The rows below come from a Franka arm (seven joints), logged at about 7 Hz.
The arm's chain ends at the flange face. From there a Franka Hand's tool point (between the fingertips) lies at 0.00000 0.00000 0.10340 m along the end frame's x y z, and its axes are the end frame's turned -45 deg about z.
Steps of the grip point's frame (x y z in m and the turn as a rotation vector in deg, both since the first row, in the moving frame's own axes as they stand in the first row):
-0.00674, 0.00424, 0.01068, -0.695, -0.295, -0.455
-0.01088, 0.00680, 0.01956, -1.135, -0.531, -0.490
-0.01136, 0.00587, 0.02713, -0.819, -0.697, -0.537
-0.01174, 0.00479, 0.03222, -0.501, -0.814, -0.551
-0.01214, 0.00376, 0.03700, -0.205, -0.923, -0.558
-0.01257, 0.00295, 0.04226, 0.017, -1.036, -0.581
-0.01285, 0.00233, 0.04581, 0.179, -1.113, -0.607
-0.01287, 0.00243, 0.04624, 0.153, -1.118, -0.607
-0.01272, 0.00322, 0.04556, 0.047, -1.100, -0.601
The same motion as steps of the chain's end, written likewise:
-0.00228, 0.00650, 0.01069, -0.700, 0.283, -0.455
-0.00366, 0.01038, 0.01958, -1.178, 0.427, -0.490
-0.00405, 0.01025, 0.02715, -1.072, 0.086, -0.537
-0.00452, 0.01001, 0.03223, -0.930, -0.221, -0.551
-0.00502, 0.00980, 0.03701, -0.798, -0.508, -0.558
-0.00547, 0.00967, 0.04228, -0.721, -0.745, -0.581
-0.00580, 0.00953, 0.04583, -0.660, -0.914, -0.607
-0.00577, 0.00958, 0.04626, -0.682, -0.899, -0.607
-0.00526, 0.00992, 0.04558, -0.745, -0.811, -0.601

